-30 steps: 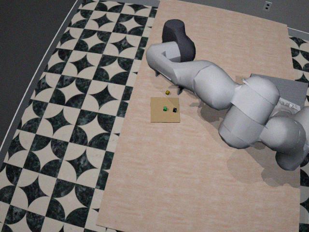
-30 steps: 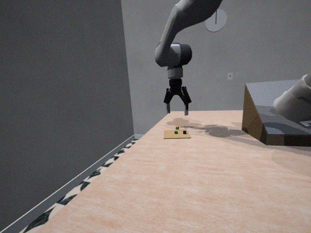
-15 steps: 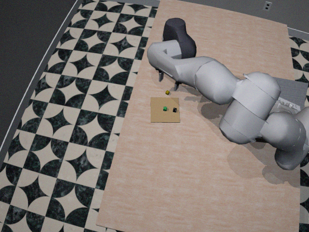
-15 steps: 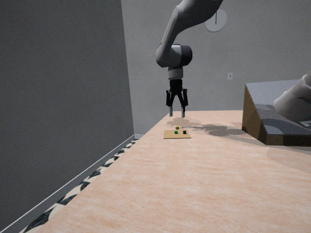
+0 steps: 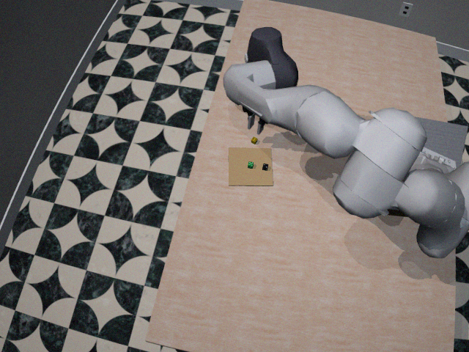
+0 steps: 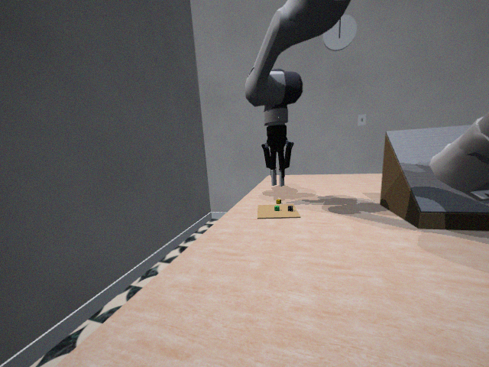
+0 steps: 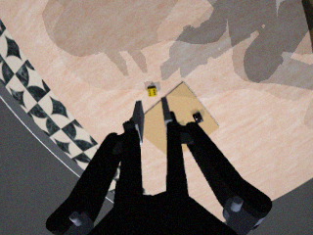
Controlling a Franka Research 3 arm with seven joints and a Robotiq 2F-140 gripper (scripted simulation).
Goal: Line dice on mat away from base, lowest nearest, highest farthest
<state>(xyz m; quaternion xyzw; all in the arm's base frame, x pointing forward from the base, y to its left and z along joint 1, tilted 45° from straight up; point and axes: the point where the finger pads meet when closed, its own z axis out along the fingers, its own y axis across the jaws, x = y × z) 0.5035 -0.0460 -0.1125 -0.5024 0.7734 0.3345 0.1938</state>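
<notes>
The yellow die lies 10 cm below my hand. Also, from my hand: green die 10 cm to the left, 10 cm below; tan mat 11 cm below, 10 cm to the left; black die 10 cm to the left, 10 cm below, 5 cm behind.
</notes>
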